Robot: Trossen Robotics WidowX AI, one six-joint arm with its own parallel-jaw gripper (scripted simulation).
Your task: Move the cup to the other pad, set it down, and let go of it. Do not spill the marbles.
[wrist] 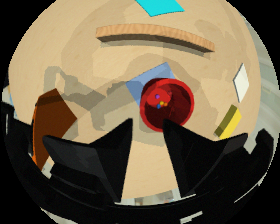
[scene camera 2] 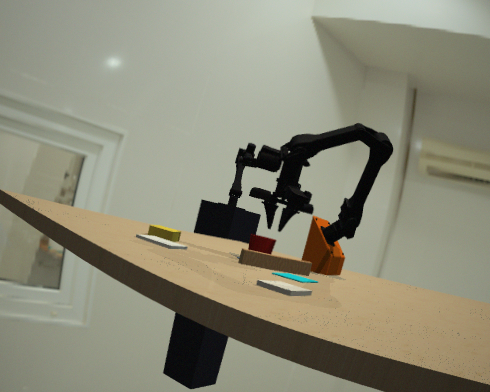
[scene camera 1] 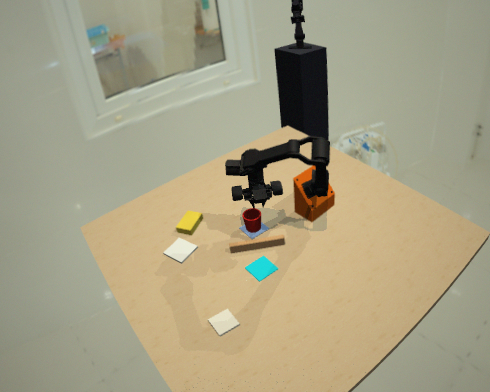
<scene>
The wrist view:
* my gripper
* red cup
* wooden bar
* blue pad
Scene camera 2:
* my gripper
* wooden bar
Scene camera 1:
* my gripper
</scene>
